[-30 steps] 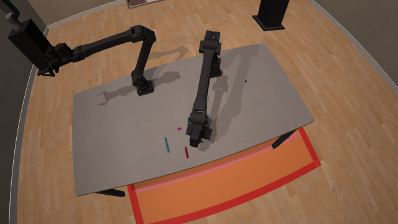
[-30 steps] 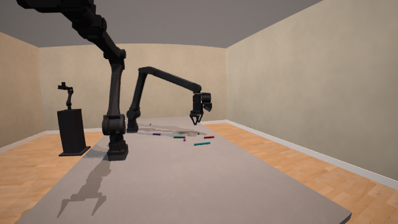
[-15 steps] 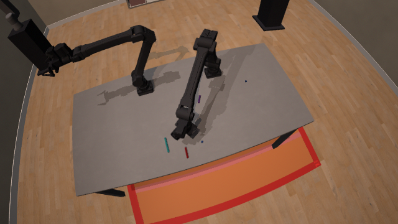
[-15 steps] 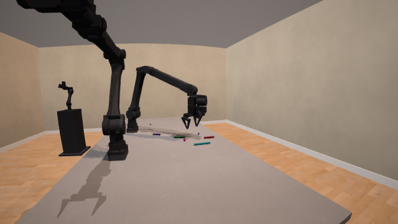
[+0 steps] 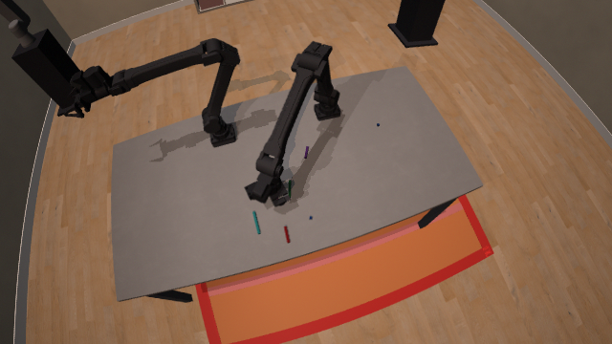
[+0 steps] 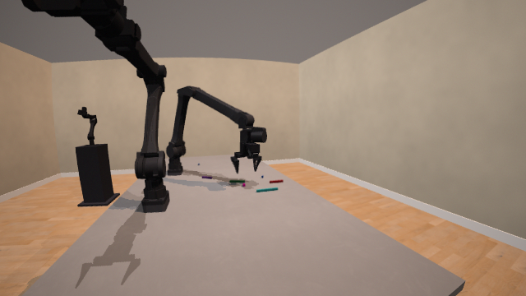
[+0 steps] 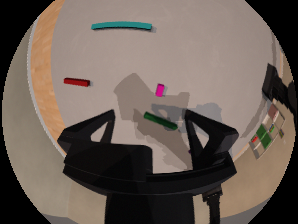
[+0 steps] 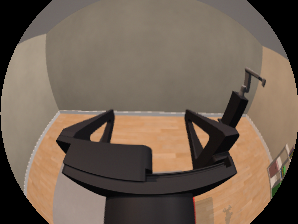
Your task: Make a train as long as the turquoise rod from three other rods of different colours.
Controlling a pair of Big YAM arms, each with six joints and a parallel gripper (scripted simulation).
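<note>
My left gripper is now 7 cm above the magenta rod, 2 cm past it and 1 cm to the left of it. Also, from my left hand: turquoise rod (11 cm to the right, 7 cm below, 7 cm ahead); red rod (15 cm ahead, 7 cm below); green rod (7 cm below, 6 cm to the left, 4 cm behind).
</note>
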